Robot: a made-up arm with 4 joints.
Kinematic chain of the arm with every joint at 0, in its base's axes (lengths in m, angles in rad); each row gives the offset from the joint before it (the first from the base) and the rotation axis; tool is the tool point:
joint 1: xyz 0 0 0.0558 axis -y
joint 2: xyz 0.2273 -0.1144 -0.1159 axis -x
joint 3: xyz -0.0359 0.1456 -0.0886 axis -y
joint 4: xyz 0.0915 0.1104 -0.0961 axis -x
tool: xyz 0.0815 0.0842 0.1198
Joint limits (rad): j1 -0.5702..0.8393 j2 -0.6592..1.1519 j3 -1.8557..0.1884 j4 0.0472..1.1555
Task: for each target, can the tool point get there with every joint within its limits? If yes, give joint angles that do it. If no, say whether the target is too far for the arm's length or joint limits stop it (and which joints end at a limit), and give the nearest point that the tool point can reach.
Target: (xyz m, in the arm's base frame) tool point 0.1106 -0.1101 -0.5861
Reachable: yes | joints -0.2454 0.9807 -0.7659 0.8221
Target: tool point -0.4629 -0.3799 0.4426
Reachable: no: joint limits stop it (at a limit: joint 1, joint 2, joint 3, joint 4) | nearest point 0.1893 0.1815 0.3665 | short by 0.864 m
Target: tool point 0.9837 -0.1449 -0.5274
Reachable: no: too far | nearest point 0.5809 -0.1307 -0.2886 | short by 0.468 m
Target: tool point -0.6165 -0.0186 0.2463
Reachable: no: joint limits stop it (at a limit: joint 1, joint 3, joint 4) | nearest point -0.1683 0.2783 -0.2492 | short by 0.731 m
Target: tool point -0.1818 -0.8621 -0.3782
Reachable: no: too far | nearest point -0.1909 -0.2255 -0.5379 | short by 0.656 m
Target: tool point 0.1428 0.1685 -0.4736
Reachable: yes | joints -0.1905 0.3419 -1.0428 0.5952
